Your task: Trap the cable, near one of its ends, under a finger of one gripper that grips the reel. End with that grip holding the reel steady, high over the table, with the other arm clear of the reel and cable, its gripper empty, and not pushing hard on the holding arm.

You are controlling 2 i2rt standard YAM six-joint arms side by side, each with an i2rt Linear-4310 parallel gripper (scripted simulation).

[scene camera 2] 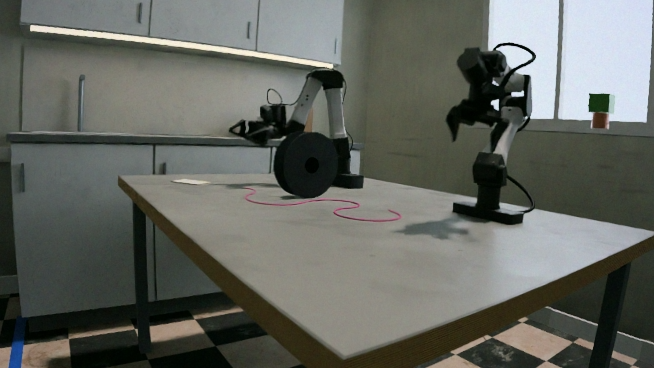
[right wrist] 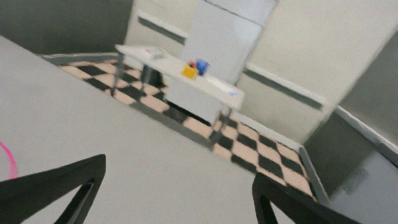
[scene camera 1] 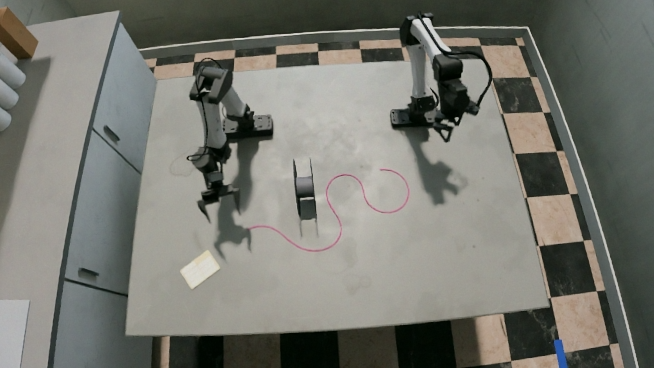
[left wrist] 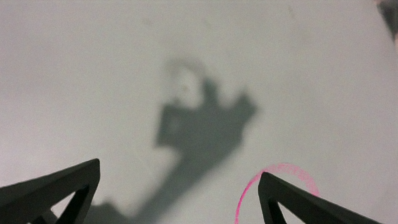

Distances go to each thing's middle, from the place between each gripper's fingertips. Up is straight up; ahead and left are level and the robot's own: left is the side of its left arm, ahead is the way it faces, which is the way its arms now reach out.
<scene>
My right hand (scene camera 2: pixel 238 133) is 250 mm to the right of the dark reel (scene camera 2: pixel 309 168), 120 mm past it and 90 mm above it. Round my right hand: pale card (scene camera 1: pixel 204 266) (190 mm below, 140 mm to the right, 130 mm ahead).
My left gripper (scene camera 2: pixel 472 147) is now 51 cm to the left of the dark reel, 13 cm short of it and 10 cm above it. Round my left hand: pale card (91 cm to the right, 37 cm ahead, 20 cm below).
</scene>
